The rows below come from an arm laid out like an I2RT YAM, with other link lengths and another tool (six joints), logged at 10 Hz.
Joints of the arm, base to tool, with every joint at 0 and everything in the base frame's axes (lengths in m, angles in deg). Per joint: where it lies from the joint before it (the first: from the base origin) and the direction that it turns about. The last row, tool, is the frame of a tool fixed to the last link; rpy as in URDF.
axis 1: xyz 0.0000 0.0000 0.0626 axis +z
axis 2: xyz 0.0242 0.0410 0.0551 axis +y
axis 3: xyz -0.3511 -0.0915 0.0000 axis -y
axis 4: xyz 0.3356 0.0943 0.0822 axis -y
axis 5: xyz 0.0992 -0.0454 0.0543 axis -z
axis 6: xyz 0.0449 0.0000 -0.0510 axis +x
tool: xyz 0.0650 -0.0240 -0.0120 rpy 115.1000 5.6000 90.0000
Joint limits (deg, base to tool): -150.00..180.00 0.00..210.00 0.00..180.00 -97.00..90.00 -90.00..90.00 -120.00..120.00
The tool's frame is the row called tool.
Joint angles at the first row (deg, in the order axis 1, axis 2, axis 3, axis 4, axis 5, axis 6):
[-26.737 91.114 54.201 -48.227 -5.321 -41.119]
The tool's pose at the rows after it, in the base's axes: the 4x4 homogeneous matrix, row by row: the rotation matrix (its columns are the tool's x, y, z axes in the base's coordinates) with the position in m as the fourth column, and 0 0 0 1 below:
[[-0.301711, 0.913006, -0.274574, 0.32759], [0.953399, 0.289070, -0.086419, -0.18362], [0.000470, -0.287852, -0.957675, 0.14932], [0, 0, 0, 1]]
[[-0.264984, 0.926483, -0.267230, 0.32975], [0.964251, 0.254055, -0.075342, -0.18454], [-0.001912, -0.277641, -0.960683, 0.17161], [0, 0, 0, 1]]
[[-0.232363, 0.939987, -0.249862, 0.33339], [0.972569, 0.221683, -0.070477, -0.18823], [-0.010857, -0.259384, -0.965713, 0.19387], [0, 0, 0, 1]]
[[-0.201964, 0.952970, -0.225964, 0.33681], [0.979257, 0.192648, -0.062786, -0.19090], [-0.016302, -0.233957, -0.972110, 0.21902], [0, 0, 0, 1]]
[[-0.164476, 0.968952, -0.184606, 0.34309], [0.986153, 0.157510, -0.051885, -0.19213], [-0.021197, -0.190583, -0.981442, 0.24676], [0, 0, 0, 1]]
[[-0.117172, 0.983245, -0.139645, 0.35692], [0.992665, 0.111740, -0.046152, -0.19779], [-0.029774, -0.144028, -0.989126, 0.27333], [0, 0, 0, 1]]
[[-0.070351, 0.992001, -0.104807, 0.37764], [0.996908, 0.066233, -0.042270, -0.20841], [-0.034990, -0.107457, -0.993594, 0.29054], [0, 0, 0, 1]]
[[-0.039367, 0.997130, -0.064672, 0.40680], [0.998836, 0.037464, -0.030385, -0.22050], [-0.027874, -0.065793, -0.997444, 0.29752], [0, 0, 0, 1]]
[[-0.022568, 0.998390, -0.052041, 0.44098], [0.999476, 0.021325, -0.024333, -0.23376], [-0.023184, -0.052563, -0.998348, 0.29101], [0, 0, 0, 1]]
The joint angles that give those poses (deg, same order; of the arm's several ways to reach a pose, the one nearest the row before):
[-26.751 88.812 56.438 -51.634 -5.856 -38.403]
[-26.719 87.816 59.286 -54.707 -5.925 -36.144]
[-26.983 87.151 62.326 -57.083 -6.038 -34.447]
[-27.230 86.432 65.737 -59.680 -6.514 -32.829]
[-27.215 85.793 69.504 -61.616 -7.421 -30.447]
[-27.161 86.717 74.396 -62.698 -7.913 -27.504]
[-27.195 89.490 79.580 -62.785 -8.041 -24.740]
[-27.106 93.593 84.597 -61.507 -8.957 -22.522]
[-26.704 99.197 89.631 -60.167 -9.064 -21.033]

